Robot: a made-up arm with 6 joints. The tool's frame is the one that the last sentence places.
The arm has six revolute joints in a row. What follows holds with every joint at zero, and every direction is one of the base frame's. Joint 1 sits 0.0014 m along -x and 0.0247 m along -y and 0.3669 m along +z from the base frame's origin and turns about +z. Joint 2 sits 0.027 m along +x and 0.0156 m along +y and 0.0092 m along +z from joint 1 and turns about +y. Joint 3 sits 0.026 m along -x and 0.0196 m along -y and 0.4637 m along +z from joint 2 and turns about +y. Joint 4 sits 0.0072 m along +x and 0.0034 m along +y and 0.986 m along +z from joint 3 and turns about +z. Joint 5 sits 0.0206 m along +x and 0.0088 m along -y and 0.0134 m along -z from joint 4 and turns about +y. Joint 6 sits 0.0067 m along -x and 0.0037 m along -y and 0.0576 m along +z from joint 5 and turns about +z. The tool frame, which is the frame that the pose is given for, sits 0.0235 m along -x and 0.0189 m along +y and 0.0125 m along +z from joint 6; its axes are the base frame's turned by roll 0.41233, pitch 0.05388 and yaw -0.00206 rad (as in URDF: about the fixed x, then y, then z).
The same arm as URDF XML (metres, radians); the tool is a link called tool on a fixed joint. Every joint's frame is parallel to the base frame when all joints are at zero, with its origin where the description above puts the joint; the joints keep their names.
<robot name="arm">
  <link name="base_link"/>
  <link name="link1"/>
  <link name="link2"/>
  <link name="link3"/>
  <link name="link4"/>
  <link name="link5"/>
  <link name="link6"/>
  <link name="tool"/>
  <joint name="joint 1" type="continuous">
    <parent link="base_link"/>
    <child link="link1"/>
    <origin xyz="-0.0014 -0.0247 0.3669"/>
    <axis xyz="0 0 1"/>
  </joint>
  <joint name="joint 2" type="continuous">
    <parent link="link1"/>
    <child link="link2"/>
    <origin xyz="0.027 0.0156 0.0092"/>
    <axis xyz="0 1 0"/>
  </joint>
  <joint name="joint 3" type="continuous">
    <parent link="link2"/>
    <child link="link3"/>
    <origin xyz="-0.026 -0.0196 0.4637"/>
    <axis xyz="0 1 0"/>
  </joint>
  <joint name="joint 4" type="continuous">
    <parent link="link3"/>
    <child link="link4"/>
    <origin xyz="0.0072 0.0034 0.986"/>
    <axis xyz="0 0 1"/>
  </joint>
  <joint name="joint 5" type="continuous">
    <parent link="link4"/>
    <child link="link5"/>
    <origin xyz="0.0206 -0.0088 -0.0134"/>
    <axis xyz="0 1 0"/>
  </joint>
  <joint name="joint 6" type="continuous">
    <parent link="link5"/>
    <child link="link6"/>
    <origin xyz="-0.0067 -0.0037 0.0576"/>
    <axis xyz="0 0 1"/>
  </joint>
  <joint name="tool_joint" type="fixed">
    <parent link="link6"/>
    <child link="tool"/>
    <origin xyz="-0.0235 0.0189 0.0125" rpy="0.4123 0.0539 -0.0021"/>
  </joint>
</robot>

